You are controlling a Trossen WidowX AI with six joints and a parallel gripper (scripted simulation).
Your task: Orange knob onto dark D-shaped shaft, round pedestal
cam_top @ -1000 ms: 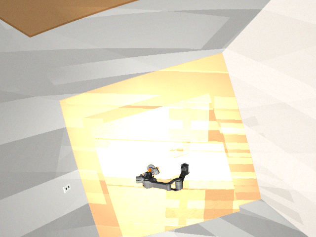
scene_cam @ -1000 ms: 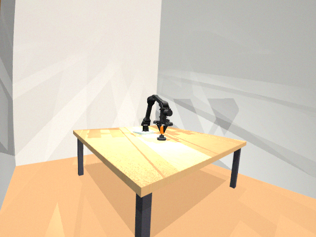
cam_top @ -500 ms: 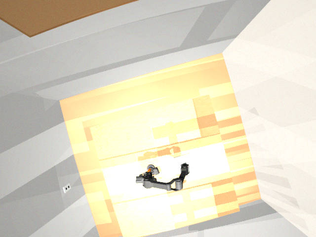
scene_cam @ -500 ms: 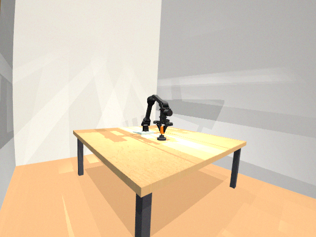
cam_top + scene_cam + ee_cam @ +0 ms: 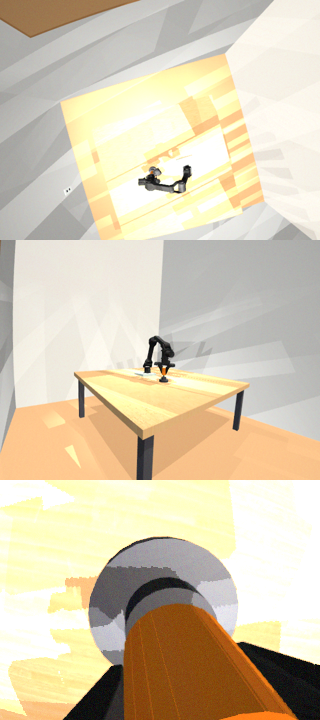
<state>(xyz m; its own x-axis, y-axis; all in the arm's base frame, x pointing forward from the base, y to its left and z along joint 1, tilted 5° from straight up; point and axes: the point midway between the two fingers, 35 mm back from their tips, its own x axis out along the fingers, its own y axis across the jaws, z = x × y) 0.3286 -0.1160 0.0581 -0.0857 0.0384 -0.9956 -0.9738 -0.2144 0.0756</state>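
The orange knob is 20 mm above my gripper tip. Round my gripper tip: pedestal: 40 mm below.
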